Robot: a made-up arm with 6 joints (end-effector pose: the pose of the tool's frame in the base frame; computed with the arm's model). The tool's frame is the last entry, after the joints. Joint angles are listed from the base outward.
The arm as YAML. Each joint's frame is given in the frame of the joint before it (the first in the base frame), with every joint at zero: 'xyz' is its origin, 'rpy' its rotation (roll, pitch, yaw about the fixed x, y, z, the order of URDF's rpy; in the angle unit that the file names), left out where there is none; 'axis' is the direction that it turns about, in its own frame. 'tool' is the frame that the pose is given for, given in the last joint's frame.
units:
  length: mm
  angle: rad
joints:
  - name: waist
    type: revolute
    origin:
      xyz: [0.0, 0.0, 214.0]
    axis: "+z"
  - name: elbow
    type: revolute
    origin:
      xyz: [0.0, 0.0, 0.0]
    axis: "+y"
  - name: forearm
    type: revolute
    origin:
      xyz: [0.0, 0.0, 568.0]
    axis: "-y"
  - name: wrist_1
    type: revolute
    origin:
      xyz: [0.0, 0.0, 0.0]
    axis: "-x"
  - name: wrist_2
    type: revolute
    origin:
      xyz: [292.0, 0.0, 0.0]
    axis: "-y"
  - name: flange
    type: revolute
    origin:
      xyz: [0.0, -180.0, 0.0]
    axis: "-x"
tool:
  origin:
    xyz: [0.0, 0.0, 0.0]
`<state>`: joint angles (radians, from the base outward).
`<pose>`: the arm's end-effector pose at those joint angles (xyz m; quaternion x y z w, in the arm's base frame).
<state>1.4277 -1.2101 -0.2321 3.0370 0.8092 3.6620</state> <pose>-0.2319 -0.3544 0.6671 -0.1095 -0.2163 0.6485 0.7216</pose>
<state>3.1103 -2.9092 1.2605 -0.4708 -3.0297 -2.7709</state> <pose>0.3564 0.1493 -0.5466 -0.2100 -0.7629 -0.3642 0.4911</pose>
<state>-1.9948 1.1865 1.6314 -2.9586 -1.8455 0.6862</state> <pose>-0.1696 -0.8058 0.5230 -0.0124 -0.4409 0.3026 0.8449</pose>
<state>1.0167 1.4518 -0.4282 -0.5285 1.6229 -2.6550</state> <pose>0.3367 0.2487 0.0309 0.9086 0.2549 -0.0246 0.3298</pose>
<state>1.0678 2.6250 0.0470 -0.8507 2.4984 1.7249</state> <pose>0.0854 -0.0910 -0.3215 -0.8878 -0.2909 0.0626 0.3511</pose>
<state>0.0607 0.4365 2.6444 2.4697 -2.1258 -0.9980</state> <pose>-0.0321 0.1392 0.8968 0.6344 -0.3667 -0.6782 0.0562</pose>
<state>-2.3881 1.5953 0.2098 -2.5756 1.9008 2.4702</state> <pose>-0.2802 -0.4712 -0.1047 -0.7168 -0.5824 0.1626 0.3472</pose>
